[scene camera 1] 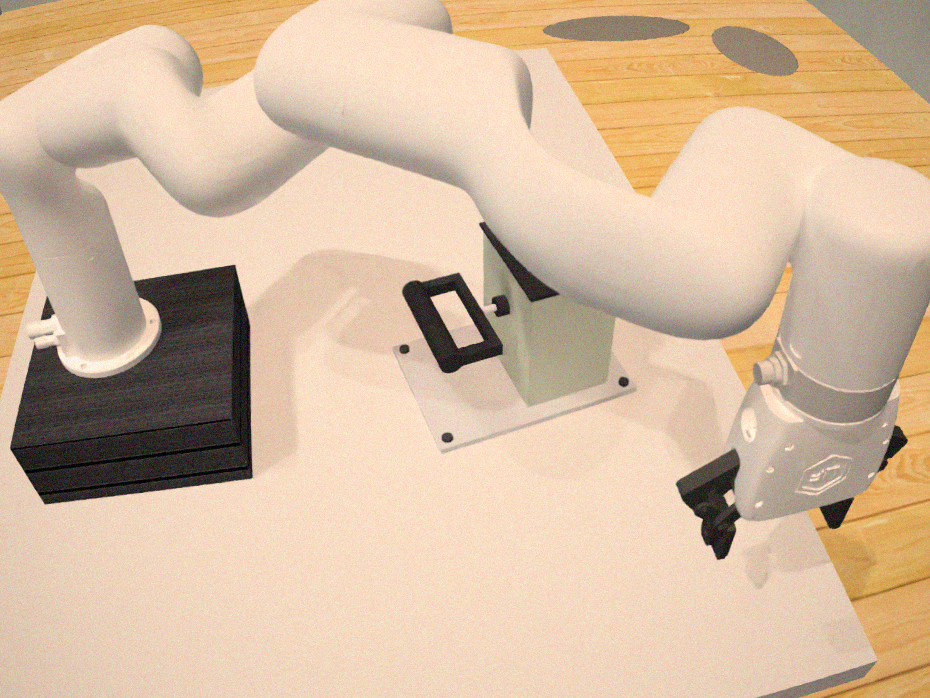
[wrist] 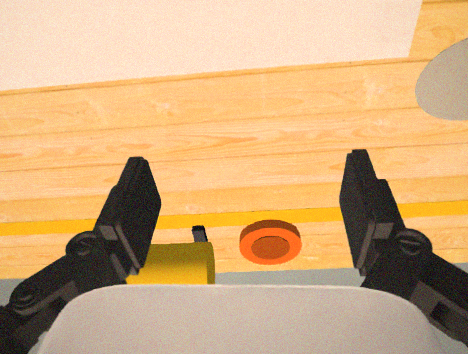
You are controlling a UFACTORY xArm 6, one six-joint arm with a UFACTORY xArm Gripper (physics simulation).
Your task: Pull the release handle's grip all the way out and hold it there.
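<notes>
The release handle is a black rectangular loop; its thick round grip [scene camera 1: 431, 326] faces the robot's base in the scene view. A short light rod [scene camera 1: 489, 308] joins the loop to a black collar on the pale green housing [scene camera 1: 570, 345]. The housing stands on a light base plate [scene camera 1: 450, 409], its top partly hidden by the arm. My gripper [scene camera 1: 778, 539] [wrist: 246, 177] is open and empty, over the table's right edge in the scene view, well apart from the handle and beyond the housing. The handle does not show in the wrist view.
The arm [scene camera 1: 600, 247] passes over and in front of the housing's top. The black pedestal [scene camera 1: 135, 405] stands left on the table [scene camera 1: 375, 563] [wrist: 200, 30]. In the wrist view, an orange ring [wrist: 246, 246] and a yellow cylinder [wrist: 175, 265] show beyond the wooden floor's yellow stripe.
</notes>
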